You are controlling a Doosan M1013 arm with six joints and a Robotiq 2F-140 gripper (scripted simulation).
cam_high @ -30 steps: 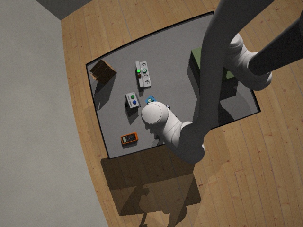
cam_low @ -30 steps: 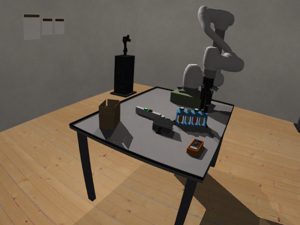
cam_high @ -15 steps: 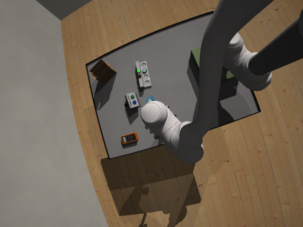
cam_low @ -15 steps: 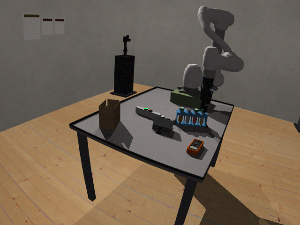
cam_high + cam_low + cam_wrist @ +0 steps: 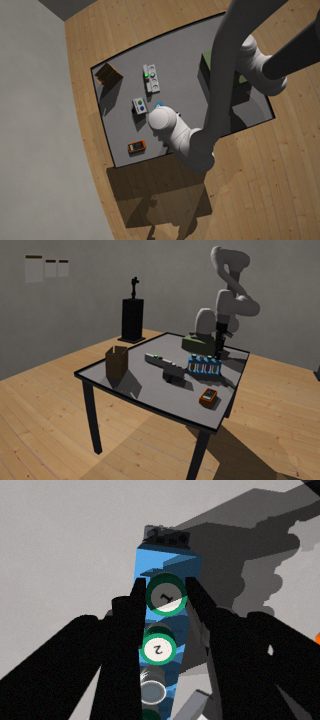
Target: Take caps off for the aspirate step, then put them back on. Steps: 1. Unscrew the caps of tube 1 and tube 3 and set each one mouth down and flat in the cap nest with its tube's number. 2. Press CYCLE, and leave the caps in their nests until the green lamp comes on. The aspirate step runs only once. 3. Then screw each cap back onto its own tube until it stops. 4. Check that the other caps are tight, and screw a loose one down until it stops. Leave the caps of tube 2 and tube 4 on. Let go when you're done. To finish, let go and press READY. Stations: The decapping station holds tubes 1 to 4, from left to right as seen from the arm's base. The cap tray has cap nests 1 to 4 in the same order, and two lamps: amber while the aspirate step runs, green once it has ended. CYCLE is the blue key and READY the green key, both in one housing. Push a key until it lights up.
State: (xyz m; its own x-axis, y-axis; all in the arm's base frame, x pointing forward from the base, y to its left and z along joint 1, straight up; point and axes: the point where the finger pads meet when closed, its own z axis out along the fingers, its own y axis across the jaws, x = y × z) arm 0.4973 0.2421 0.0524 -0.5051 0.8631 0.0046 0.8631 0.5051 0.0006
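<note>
Now: hand 30 mm above the cap 1. The rest, counted from my hand: cap 2: 50 mm to the right, 30 mm below, 20 mm ahead; key housing: 210 mm to the right, 200 mm ahead, 90 mm below; blue key: 190 mm to the right, 180 mm ahead, 80 mm below.
</note>
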